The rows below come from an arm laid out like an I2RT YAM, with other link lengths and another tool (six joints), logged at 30 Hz.
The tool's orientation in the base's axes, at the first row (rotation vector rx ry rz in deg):
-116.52 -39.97 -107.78
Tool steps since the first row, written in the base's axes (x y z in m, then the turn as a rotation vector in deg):
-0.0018 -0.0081 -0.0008 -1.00 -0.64 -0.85
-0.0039 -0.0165 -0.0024 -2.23 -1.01 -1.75
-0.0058 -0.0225 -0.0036 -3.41 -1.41 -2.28
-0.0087 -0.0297 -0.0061 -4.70 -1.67 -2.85
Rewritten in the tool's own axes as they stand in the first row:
-0.0021 0.0058 -0.0056 -0.97 -0.08 -1.09
-0.0051 0.0116 -0.0116 -1.96 -0.52 -2.22
-0.0072 0.0155 -0.0161 -2.58 -0.87 -3.37
-0.0109 0.0198 -0.0220 -3.23 -1.39 -4.54

